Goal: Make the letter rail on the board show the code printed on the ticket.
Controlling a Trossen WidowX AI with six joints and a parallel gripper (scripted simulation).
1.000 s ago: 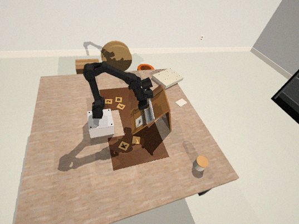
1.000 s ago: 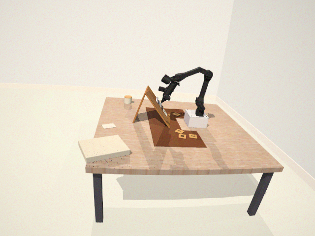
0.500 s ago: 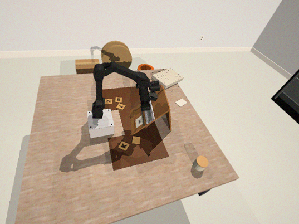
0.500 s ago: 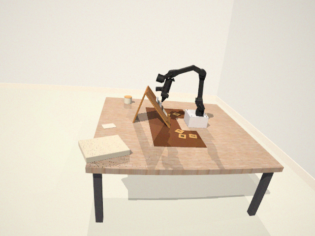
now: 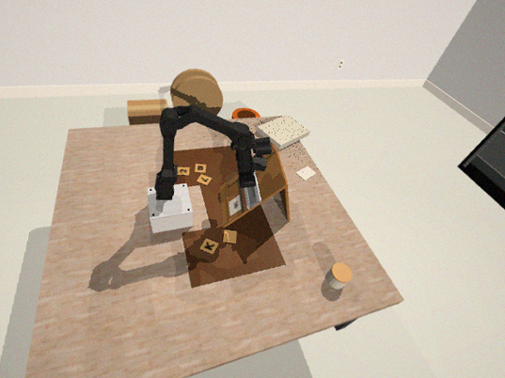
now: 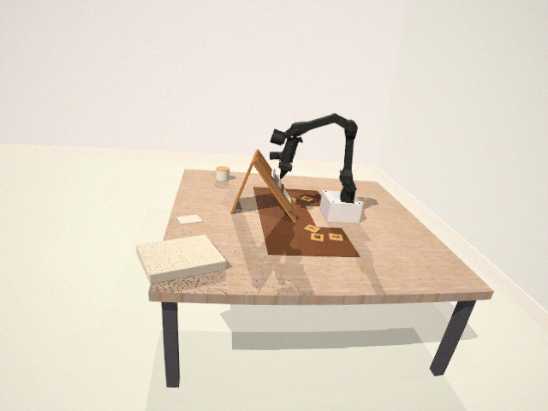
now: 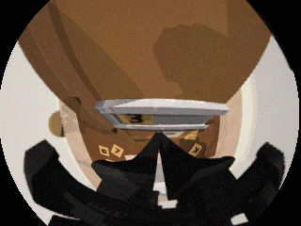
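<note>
The tile marked 3 is 40 mm to the left of my gripper tip, 20 mm below it and 20 mm ahead of it. From my gripper tip the other things lie so: dark mat 170 mm below, 140 mm behind, 20 mm to the left; then blank-faced tile 170 mm below, 160 mm to the right, 70 mm behind; then pale ticket 100 mm below, 40 mm to the right, 40 mm behind.
</note>
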